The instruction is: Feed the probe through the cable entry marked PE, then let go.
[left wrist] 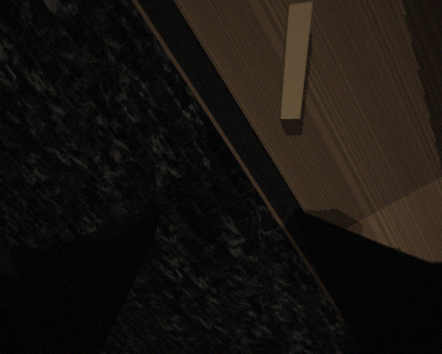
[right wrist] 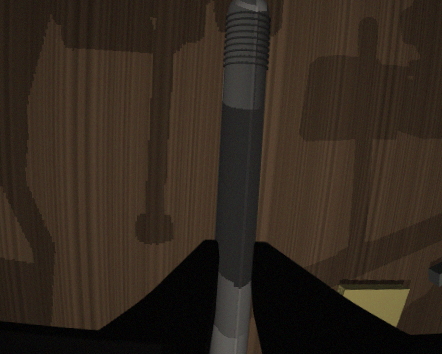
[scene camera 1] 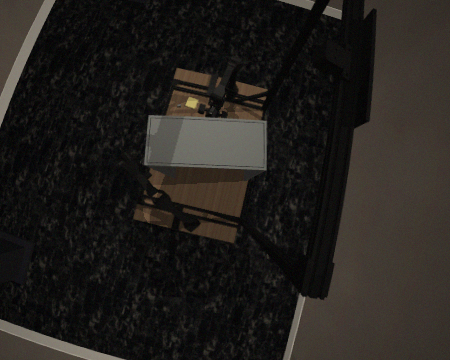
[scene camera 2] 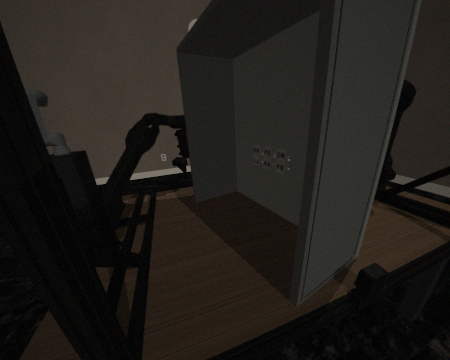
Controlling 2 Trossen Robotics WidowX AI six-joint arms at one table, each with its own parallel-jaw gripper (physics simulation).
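Places are measured from the left arm's base along level axes (x ahead, y left, z up), in metres.
Pixels of known places: left gripper, fingertip midpoint: (left wrist: 229,217) (scene camera 2: 189,169); right gripper, fingertip midpoint: (right wrist: 233,254); left arm's base at its link origin: (scene camera 1: 194,223); right arm's base at its link origin: (scene camera 1: 231,95).
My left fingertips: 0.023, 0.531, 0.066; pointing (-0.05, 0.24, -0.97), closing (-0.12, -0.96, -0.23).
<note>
For each thing: its top centre in the pictures, then the offset to it from my left fingertips, as dx, dy, dz. "spot": a spot on its surface instead. Level surfaces: height alone.
- grey open-fronted cabinet at its top centre: (scene camera 2: 254,14) (scene camera 1: 206,141) +0.359, -0.312, +0.477
- wooden table at its surface level: dz -0.085
- PE label at a spot on its surface: (scene camera 2: 267,153) spot: +0.398, -0.211, +0.127
- grey probe at a spot on its surface: (right wrist: 242,140) spot: +0.536, -0.127, +0.065
- yellow block at its top centre: (right wrist: 367,327) (scene camera 1: 191,102) +0.597, +0.129, -0.073
- tan bar at its top centre: (left wrist: 295,66) +0.085, -0.039, -0.061
A grey open-fronted cabinet (scene camera 1: 206,143) (scene camera 2: 359,143) stands on the wooden table (scene camera 1: 206,194) (scene camera 2: 188,271). Its back wall carries a small plate of labelled cable entries, among them the PE label (scene camera 2: 267,153). My right gripper (right wrist: 233,254) (scene camera 1: 213,110) is behind the cabinet's back wall and is shut on the grey probe (right wrist: 242,140), whose ribbed tip points away over the table. My left gripper (scene camera 2: 181,160) (scene camera 1: 148,183) is open and empty, outside the cabinet's left wall.
A yellow block (scene camera 1: 191,103) (right wrist: 370,302) lies on the table near the right gripper. A tan bar (left wrist: 295,63) lies on the wood in the left wrist view. Black rails (scene camera 2: 141,232) cross the table ends. Dark speckled floor (scene camera 1: 98,268) surrounds the table.
</note>
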